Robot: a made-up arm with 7 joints. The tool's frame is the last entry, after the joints.
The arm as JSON. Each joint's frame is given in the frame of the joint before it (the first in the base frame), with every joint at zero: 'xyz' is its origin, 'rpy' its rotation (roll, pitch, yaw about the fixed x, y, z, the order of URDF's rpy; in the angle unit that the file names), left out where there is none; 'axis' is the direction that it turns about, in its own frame. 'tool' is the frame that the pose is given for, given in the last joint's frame.
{
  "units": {
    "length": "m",
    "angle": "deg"
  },
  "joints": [
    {
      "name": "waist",
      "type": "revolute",
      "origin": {
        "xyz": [
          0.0,
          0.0,
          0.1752
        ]
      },
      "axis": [
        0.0,
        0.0,
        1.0
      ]
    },
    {
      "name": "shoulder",
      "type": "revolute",
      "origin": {
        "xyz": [
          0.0,
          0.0,
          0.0
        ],
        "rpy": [
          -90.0,
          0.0,
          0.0
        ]
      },
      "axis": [
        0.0,
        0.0,
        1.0
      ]
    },
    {
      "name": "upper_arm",
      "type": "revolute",
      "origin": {
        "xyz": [
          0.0,
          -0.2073,
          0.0
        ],
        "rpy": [
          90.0,
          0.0,
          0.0
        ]
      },
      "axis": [
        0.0,
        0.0,
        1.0
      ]
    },
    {
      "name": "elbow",
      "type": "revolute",
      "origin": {
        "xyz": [
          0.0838,
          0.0,
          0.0
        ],
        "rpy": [
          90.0,
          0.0,
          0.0
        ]
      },
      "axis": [
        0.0,
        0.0,
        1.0
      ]
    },
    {
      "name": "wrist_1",
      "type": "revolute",
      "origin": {
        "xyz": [
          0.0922,
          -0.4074,
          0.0
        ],
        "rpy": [
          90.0,
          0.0,
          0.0
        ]
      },
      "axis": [
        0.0,
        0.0,
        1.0
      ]
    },
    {
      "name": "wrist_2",
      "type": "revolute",
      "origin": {
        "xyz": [
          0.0,
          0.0,
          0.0
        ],
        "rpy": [
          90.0,
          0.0,
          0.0
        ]
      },
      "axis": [
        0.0,
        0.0,
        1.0
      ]
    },
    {
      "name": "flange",
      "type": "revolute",
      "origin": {
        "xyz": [
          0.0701,
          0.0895,
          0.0
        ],
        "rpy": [
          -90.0,
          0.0,
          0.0
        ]
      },
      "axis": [
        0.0,
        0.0,
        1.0
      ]
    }
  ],
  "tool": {
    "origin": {
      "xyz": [
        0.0,
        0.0,
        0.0
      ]
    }
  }
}
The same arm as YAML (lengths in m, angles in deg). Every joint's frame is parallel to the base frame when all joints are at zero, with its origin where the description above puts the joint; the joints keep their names.
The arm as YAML. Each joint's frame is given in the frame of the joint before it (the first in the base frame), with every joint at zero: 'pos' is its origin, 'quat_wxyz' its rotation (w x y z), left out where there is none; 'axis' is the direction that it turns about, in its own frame. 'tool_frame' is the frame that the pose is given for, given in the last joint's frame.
length_unit: m
angle_unit: deg
joints:
  - joint: waist
    pos: [0.0, 0.0, 0.1752]
    axis: [0.0, 0.0, 1.0]
  - joint: shoulder
    pos: [0.0, 0.0, 0.0]
    axis: [0.0, 1.0, 0.0]
  - joint: upper_arm
    pos: [0.0, 0.0, 0.2073]
    axis: [0.0, 0.0, 1.0]
  - joint: elbow
    pos: [0.0838, 0.0, 0.0]
    axis: [0.0, -1.0, 0.0]
  - joint: wrist_1
    pos: [0.0922, 0.0, -0.4074]
    axis: [0.0, 0.0, -1.0]
  - joint: wrist_2
    pos: [0.0, 0.0, 0.0]
    axis: [0.0, 1.0, 0.0]
  - joint: flange
    pos: [0.0701, 0.0, -0.0895]
    axis: [0.0, 0.0, -1.0]
tool_frame:
  pos: [0.0, 0.0, 0.0]
  quat_wxyz: [0.0, 1.0, 0.0, 0.0]

